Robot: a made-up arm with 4 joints.
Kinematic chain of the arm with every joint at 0, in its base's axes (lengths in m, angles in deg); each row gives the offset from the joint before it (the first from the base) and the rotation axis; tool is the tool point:
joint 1: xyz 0 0 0.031 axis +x
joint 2: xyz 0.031 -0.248 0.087 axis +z
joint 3: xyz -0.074 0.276 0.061 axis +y
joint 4: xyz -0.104 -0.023 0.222 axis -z
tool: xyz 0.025 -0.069 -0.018
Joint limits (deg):
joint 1: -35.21..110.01
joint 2: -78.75..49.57
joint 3: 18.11..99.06
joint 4: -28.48..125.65
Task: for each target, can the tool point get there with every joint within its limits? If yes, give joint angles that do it. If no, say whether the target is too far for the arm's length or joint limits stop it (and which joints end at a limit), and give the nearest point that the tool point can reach.
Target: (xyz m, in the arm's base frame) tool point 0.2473 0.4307 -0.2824
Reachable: no: joint limits stop it (at a limit: joint 1, joint 2, joint 3, joint 4) | nearest point 0.2577 -0.0379 -0.3454 | short by 0.473 m
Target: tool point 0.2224 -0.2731 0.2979
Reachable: yes | joints 31.76 -32.69 74.73 95.64
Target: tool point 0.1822 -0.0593 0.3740
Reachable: yes | joints -8.37 -22.07 74.78 43.91
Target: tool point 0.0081 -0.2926 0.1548
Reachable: yes | joints 57.97 32.16 71.60 22.11
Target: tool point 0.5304 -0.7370 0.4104
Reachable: no: too far | nearest point 0.3229 -0.4061 0.2400 | short by 0.426 m
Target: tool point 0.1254 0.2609 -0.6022
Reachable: no: joint limits stop it (at a limit: joint 1, joint 2, joint 3) | nearest point 0.2496 -0.0452 -0.3514 | short by 0.415 m
